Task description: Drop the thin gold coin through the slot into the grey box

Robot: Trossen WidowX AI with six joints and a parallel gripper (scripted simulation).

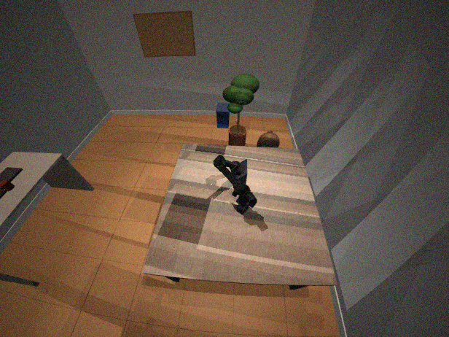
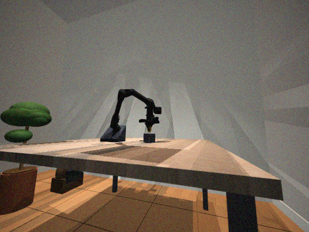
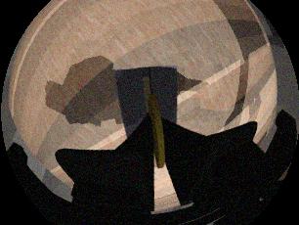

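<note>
My gripper tip is now 20 mm below the gold coin.
</note>
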